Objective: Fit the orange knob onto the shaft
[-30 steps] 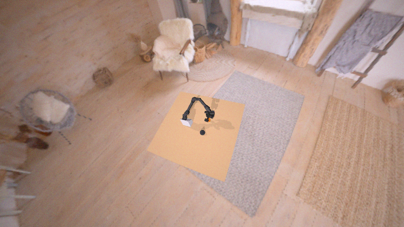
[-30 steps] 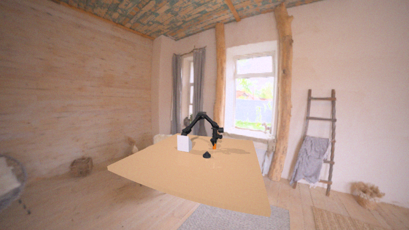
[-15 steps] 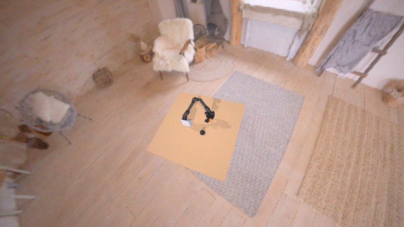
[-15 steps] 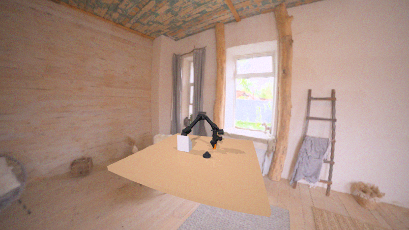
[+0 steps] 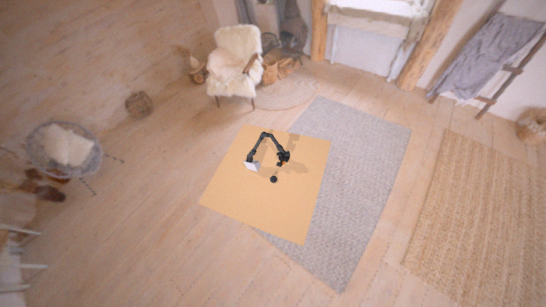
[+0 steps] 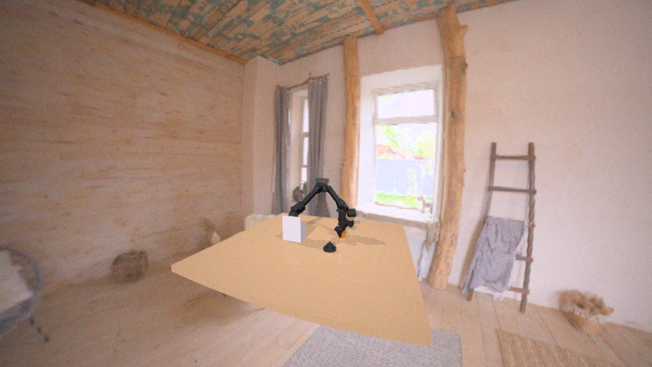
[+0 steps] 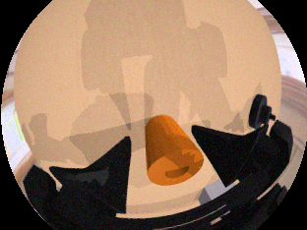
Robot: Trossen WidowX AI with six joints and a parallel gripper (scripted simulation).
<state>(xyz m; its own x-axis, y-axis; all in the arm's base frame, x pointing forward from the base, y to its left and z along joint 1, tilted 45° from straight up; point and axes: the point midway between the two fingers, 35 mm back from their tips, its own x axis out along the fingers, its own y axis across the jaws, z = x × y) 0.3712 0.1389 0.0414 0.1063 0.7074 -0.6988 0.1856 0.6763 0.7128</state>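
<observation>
My gripper tip is 24 cm to the left of the dark round pedestal, 5 cm past it and 2 cm below it. Round my gripper tip: orange knob (2 cm above).
</observation>
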